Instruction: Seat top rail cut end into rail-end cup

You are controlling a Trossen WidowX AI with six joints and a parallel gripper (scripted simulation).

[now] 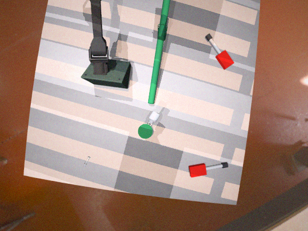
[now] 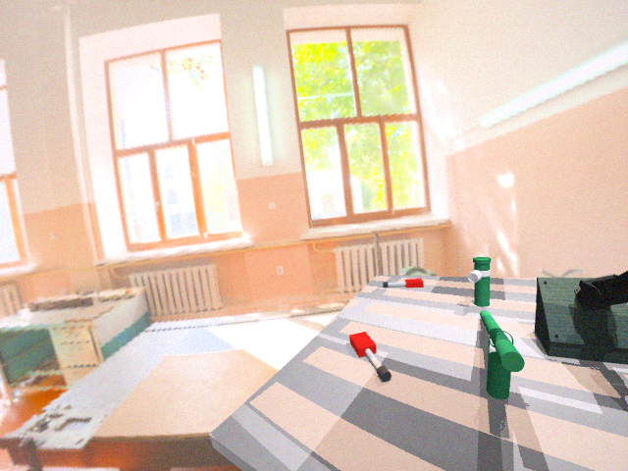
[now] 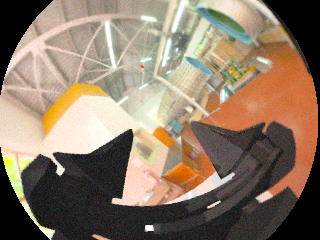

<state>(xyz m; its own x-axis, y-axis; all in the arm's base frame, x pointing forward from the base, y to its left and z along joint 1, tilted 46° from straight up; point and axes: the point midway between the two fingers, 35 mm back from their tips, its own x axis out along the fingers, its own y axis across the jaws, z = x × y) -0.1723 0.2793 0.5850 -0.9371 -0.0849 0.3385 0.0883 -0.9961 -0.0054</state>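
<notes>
Now: the rail-end cup 850 mm to the right of my gripper tip, 450 mm ahead of it and 240 mm below it. Round my gripper tip: green line post: 480 mm ahead, 380 mm to the right, 280 mm below; metal piece: 1100 mm to the right, 380 mm below, 80 mm ahead.
</notes>
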